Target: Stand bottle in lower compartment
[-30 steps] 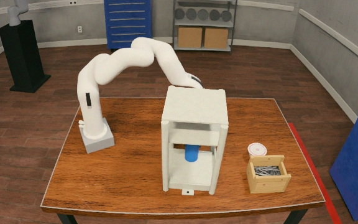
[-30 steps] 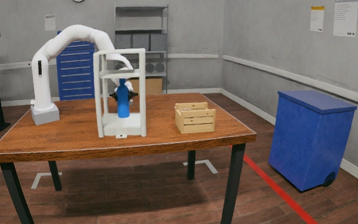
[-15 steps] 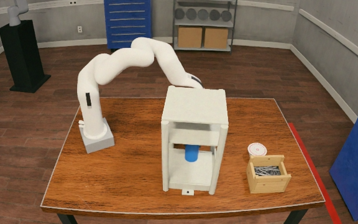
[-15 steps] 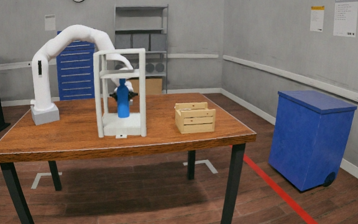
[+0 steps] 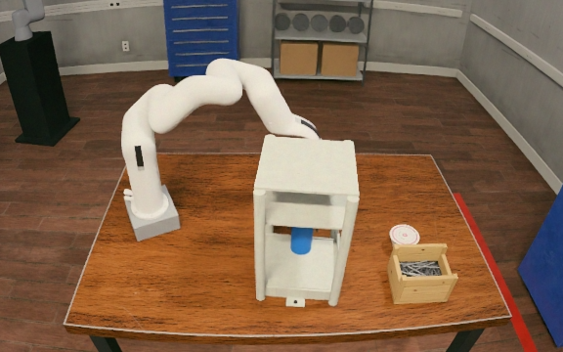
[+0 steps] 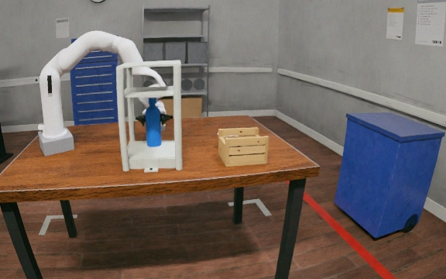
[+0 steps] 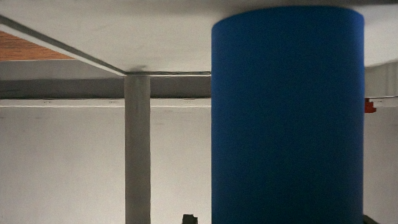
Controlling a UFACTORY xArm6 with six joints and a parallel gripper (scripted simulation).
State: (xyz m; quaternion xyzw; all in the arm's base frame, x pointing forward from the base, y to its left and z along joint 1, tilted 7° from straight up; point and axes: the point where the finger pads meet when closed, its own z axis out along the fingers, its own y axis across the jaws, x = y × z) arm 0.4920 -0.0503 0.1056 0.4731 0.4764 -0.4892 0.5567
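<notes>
Right now the blue bottle is 30 mm above my hand. From my hand the other things lie so: shelving unit 50 mm to the right, 50 mm above; white round disc 320 mm ahead, 90 mm to the left, 100 mm below; wooden crate 360 mm ahead, 70 mm to the right, 90 mm below.
</notes>
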